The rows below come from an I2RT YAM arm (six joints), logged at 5 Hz.
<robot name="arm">
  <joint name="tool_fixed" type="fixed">
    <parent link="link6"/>
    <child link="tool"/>
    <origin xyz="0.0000 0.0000 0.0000" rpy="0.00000 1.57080 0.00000"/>
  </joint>
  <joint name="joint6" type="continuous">
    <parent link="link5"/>
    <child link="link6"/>
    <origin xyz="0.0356 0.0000 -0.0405"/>
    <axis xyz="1 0 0"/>
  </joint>
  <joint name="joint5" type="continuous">
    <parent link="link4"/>
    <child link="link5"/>
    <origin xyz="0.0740 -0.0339 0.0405"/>
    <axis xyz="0 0 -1"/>
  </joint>
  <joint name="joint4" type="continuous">
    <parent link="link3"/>
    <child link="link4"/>
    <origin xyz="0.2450 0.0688 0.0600"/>
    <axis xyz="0 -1 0"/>
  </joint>
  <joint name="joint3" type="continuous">
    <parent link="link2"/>
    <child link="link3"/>
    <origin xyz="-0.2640 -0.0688 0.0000"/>
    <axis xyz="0 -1 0"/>
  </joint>
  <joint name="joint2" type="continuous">
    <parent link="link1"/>
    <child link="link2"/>
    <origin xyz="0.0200 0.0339 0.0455"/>
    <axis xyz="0 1 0"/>
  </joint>
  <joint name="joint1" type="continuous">
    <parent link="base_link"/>
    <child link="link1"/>
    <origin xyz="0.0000 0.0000 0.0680"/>
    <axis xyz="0 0 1"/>
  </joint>
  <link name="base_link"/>
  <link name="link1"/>
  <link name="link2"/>
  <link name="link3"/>
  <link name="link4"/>
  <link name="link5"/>
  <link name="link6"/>
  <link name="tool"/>
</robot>
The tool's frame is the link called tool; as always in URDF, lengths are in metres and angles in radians. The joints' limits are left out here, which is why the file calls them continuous.
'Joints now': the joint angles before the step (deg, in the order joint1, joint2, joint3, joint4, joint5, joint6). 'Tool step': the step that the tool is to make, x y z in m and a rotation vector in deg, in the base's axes. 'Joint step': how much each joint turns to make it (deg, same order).
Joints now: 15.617, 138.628, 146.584, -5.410, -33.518, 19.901
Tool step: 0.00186, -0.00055, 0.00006, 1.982, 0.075, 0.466
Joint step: -0.131, 0.435, 0.040, 2.165, -0.481, 2.360
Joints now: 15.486, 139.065, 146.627, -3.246, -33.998, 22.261
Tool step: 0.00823, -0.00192, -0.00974, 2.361, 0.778, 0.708
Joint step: -0.459, 1.904, 0.463, 3.081, -0.941, 3.126
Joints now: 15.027, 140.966, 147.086, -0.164, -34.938, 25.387
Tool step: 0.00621, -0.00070, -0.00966, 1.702, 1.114, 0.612
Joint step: -0.263, 1.424, 0.007, 2.204, -0.656, 2.469
